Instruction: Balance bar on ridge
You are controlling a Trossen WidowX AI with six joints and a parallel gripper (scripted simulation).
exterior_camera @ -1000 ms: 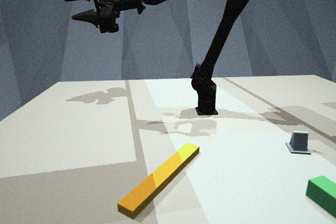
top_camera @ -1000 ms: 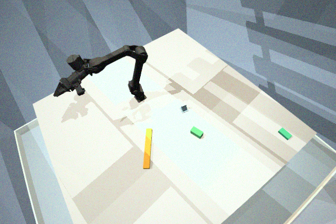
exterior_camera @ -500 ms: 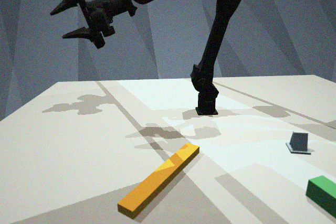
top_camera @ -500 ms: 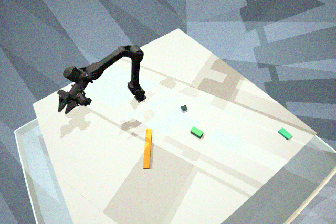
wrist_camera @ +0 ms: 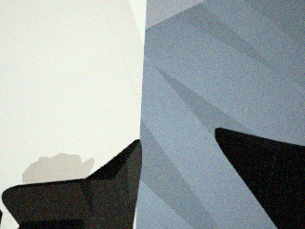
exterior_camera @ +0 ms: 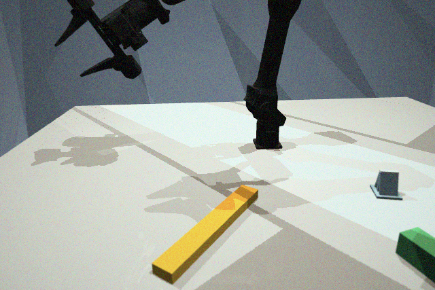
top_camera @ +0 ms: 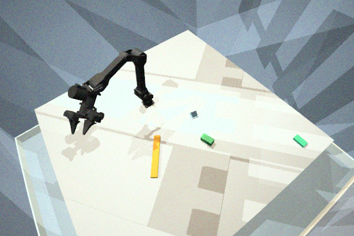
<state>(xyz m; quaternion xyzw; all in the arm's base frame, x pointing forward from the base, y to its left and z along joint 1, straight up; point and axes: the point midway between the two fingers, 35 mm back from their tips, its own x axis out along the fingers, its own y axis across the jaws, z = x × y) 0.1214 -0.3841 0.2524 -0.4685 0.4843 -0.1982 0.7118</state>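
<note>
Now: gripper tip 200 mm short of the orange-yellow bar, 260 mm to the right of it and 230 mm above it.
</note>
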